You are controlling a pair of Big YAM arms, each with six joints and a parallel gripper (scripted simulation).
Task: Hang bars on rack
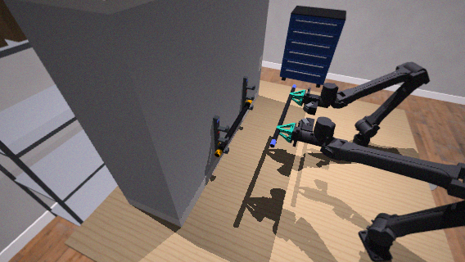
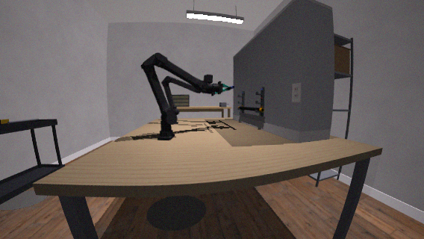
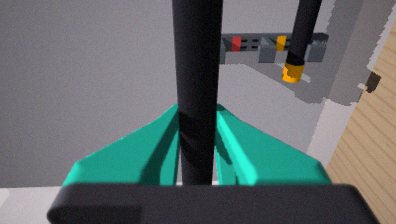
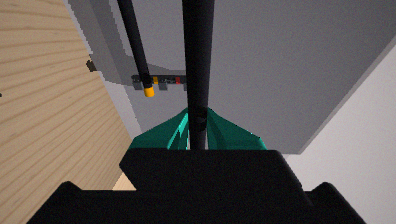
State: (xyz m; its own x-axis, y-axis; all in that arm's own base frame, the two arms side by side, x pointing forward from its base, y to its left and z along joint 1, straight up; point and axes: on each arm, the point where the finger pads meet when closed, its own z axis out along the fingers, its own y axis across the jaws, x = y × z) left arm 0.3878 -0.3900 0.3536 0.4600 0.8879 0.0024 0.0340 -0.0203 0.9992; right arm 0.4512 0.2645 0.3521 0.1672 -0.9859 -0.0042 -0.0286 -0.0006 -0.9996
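Now: the blue-ended bar 15 cm to the right of my left hand and 1 cm behind it. The rest, counted from my left hand: orange-ended bar (25 cm ahead, 18 cm below, 16 cm to the right); then grey wall block (43 cm ahead, 20 cm to the right, 10 cm above).
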